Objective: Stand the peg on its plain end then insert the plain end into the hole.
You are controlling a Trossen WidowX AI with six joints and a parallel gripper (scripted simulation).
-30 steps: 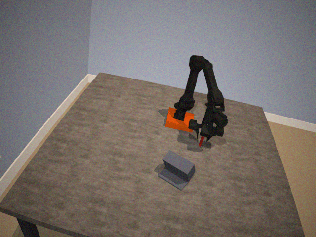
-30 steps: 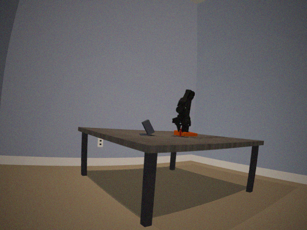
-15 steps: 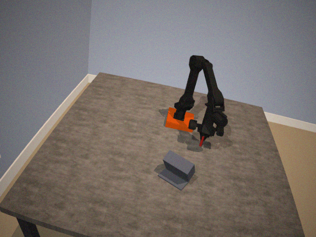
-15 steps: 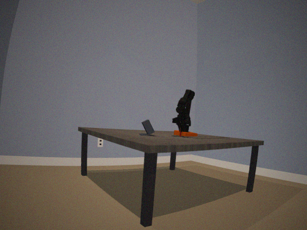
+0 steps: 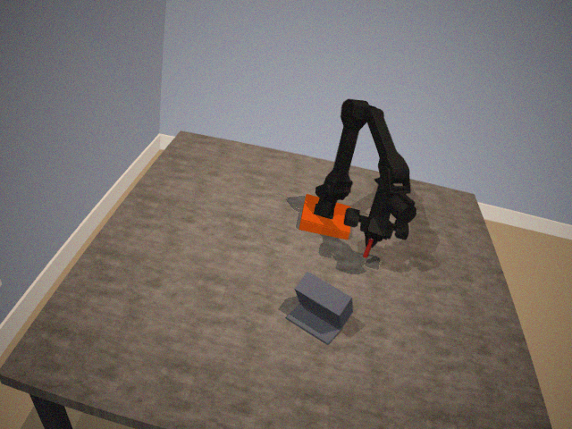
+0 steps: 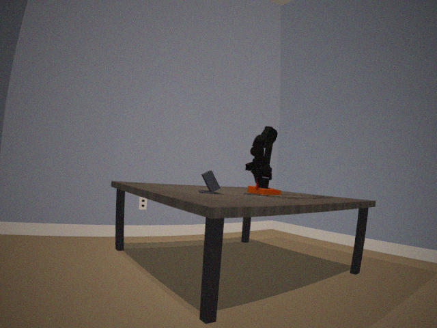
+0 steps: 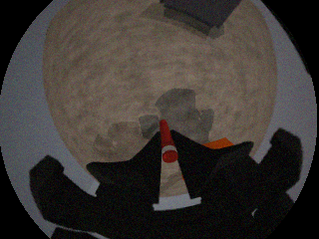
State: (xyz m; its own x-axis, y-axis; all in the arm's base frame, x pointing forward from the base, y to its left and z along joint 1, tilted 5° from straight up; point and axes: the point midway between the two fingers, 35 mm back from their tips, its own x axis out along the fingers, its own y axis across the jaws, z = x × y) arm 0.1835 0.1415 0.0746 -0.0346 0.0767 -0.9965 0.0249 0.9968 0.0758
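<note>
Now: gripper tip 26 cm short of the grey sloped panel and 11 cm to the left of it. From my gripper tip the other things lie so: red peg 2 cm above; then flat grey foot plate 28 cm ahead, 12 cm to the right, 7 cm below.
</note>
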